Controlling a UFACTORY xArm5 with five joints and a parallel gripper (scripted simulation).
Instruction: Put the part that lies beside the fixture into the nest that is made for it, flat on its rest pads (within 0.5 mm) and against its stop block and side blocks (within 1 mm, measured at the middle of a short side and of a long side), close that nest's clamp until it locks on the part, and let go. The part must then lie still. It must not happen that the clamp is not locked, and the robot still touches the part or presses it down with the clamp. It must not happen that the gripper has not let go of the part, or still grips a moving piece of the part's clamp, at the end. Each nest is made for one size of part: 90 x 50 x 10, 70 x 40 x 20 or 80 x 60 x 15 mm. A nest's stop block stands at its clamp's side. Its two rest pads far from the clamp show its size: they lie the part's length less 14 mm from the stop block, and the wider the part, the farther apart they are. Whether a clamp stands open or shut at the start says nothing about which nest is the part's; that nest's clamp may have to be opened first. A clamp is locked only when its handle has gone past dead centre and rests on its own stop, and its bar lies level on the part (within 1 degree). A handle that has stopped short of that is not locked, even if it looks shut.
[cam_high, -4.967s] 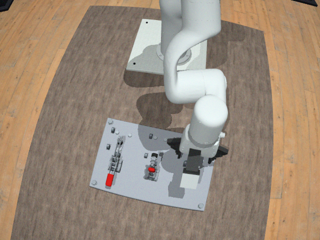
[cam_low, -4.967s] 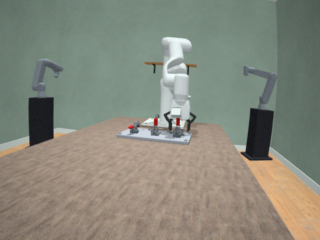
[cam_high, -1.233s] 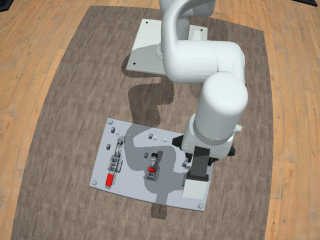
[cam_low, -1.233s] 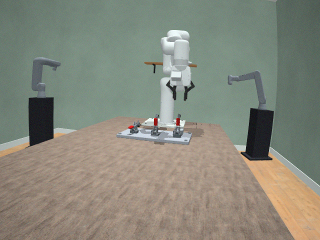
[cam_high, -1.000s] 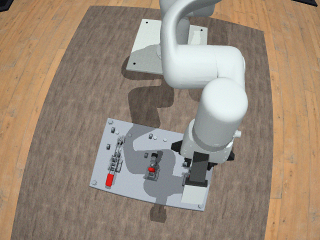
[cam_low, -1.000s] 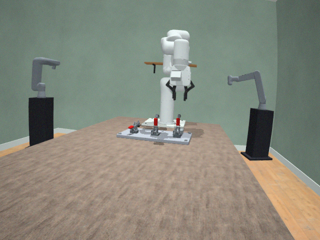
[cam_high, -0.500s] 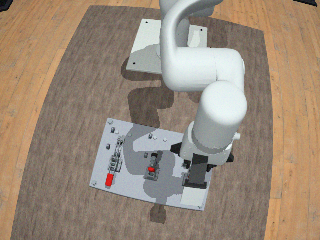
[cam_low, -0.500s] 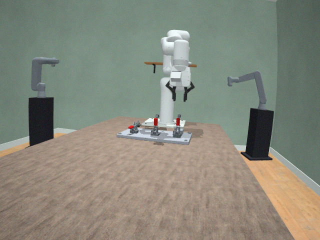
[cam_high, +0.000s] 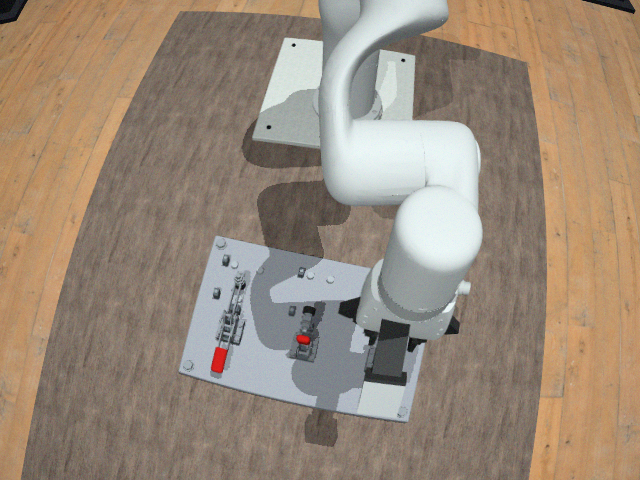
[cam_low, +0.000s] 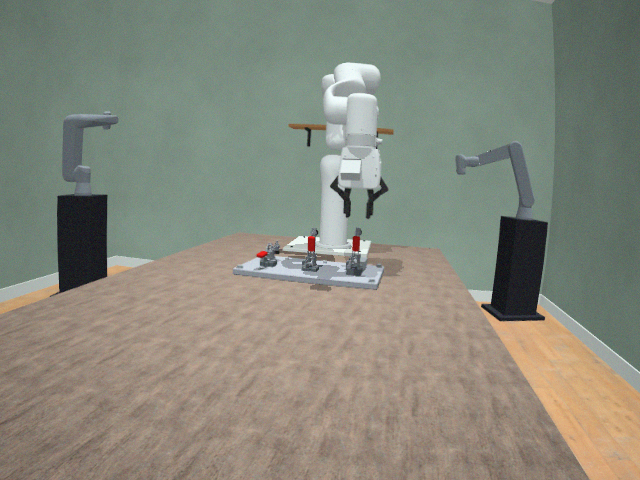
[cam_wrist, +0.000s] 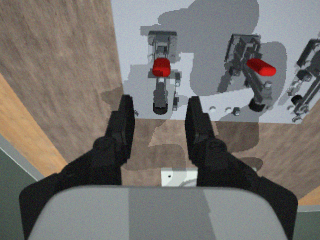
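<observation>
Now: hand 17 cm above the grey fixture plate, 10 cm to the left of it and 6 cm past it.
</observation>
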